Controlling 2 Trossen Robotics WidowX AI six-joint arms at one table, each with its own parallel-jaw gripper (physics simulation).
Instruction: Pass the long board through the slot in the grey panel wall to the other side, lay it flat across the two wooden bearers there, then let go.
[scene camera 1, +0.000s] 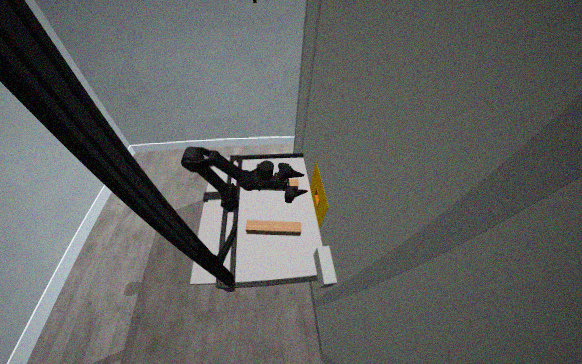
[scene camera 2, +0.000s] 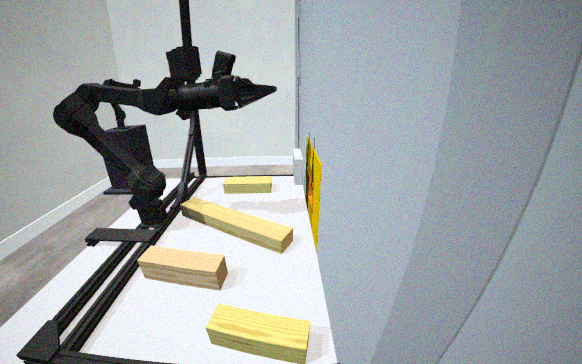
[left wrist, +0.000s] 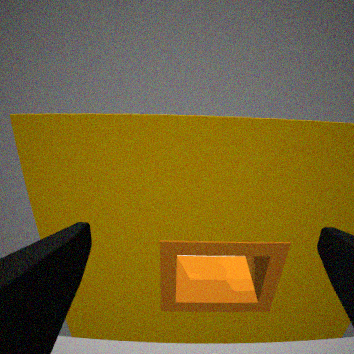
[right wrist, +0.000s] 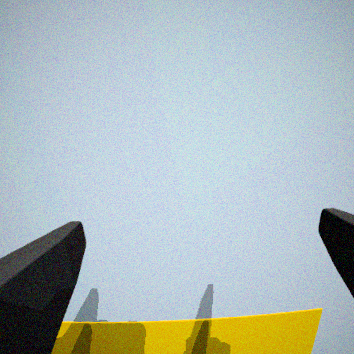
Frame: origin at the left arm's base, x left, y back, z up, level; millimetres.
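Seen in the pictures: left gripper, fingertip midpoint: (scene camera 1: 305, 182) (left wrist: 206, 236); right gripper, fingertip midpoint: (scene camera 2: 276, 88) (right wrist: 203, 226); left arm's base, link origin: (scene camera 1: 230, 206); right arm's base, link origin: (scene camera 2: 154, 221).
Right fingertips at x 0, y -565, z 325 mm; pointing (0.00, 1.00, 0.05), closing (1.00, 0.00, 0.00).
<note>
Pixels of each thing's top centre, then the offset from my right fingertips to it. "pt": a spot on its surface instead.
- long board, top centre: (scene camera 2: 229, 215) dx +1, dy -131, dz -306 mm
- slot's orange rim, surface spot: (left wrist: 168, 280) pt dx +19, dy +134, dz -257 mm
- wooden bearer, top centre: (scene camera 1: 273, 225) dx -134, dy +352, dz -297 mm
The long board (scene camera 2: 237, 225) lies slantwise on the white table in scene camera 2. The slot's orange rim (left wrist: 168, 280) is set in a yellow plate (scene camera 1: 321, 210) (scene camera 2: 315, 200) (left wrist: 125, 175) (right wrist: 170, 337) on the grey panel wall (scene camera 1: 425, 150) (scene camera 2: 375, 125). In scene camera 1 one wooden bearer (scene camera 1: 273, 227) lies on the table; the other bearer (scene camera 1: 293, 183) is mostly hidden by the left arm. My left gripper (scene camera 1: 305, 183) (left wrist: 206, 236) is open and empty, over that bearer and facing the slot. My right gripper (scene camera 2: 275, 89) (right wrist: 203, 226) is open and empty, high above the board, pointing at the wall.
Shorter wooden blocks lie around the board: a pale yellow one (scene camera 2: 247, 187) behind, a tan one (scene camera 2: 182, 267) and a yellow one (scene camera 2: 257, 334) in front. A white box (scene camera 1: 326, 265) (scene camera 2: 298, 166) is at the wall. Black rails (scene camera 2: 100, 295) run along the table.
</note>
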